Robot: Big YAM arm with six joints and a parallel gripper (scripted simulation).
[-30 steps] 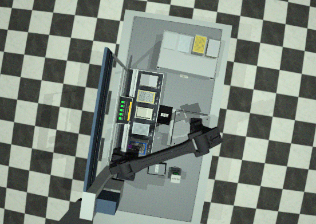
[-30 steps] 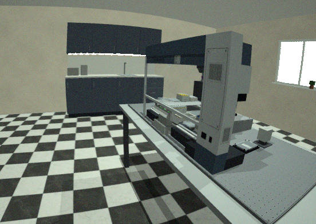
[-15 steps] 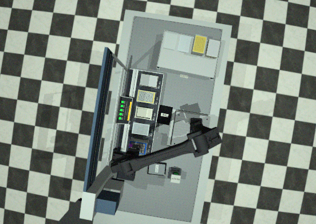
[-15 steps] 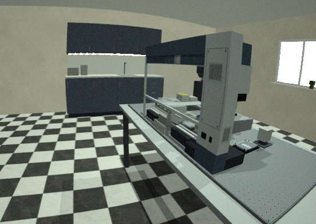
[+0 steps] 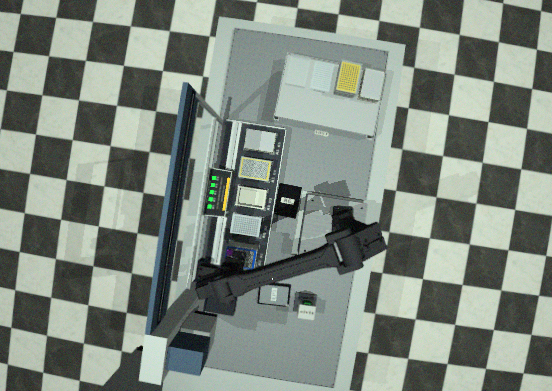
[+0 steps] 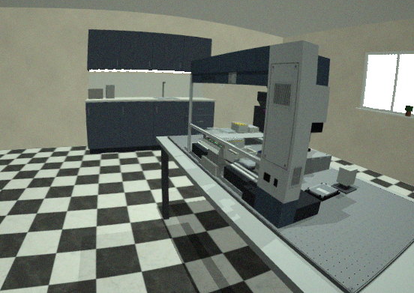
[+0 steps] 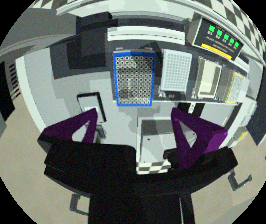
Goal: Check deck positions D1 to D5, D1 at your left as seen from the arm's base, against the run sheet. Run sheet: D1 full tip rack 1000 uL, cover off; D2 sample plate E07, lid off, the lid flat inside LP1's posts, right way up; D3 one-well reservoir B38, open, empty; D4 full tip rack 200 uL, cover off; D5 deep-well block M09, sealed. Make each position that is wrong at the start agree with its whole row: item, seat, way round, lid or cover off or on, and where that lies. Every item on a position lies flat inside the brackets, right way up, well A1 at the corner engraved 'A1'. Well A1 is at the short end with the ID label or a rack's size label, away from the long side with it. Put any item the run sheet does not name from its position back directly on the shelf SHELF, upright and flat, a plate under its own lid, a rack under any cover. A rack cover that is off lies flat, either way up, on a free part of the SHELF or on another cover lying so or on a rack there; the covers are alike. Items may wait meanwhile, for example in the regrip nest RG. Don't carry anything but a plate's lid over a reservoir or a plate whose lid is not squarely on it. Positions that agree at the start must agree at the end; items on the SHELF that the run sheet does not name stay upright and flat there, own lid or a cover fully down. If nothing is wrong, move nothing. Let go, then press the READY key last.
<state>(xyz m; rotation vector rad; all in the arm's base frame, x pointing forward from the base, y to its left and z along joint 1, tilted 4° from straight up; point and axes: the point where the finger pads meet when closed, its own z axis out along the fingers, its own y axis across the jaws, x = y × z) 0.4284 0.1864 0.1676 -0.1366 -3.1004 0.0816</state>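
Right now my hand is 14 cm above the blue-framed tip rack and 1 cm short of it. Round my hand: cream reservoir 25 cm to the right, 20 cm below, 2 cm behind; then clear plate 20 cm below, 12 cm to the right; then gantry housing 21 cm to the left, 18 cm ahead, 1 cm above.
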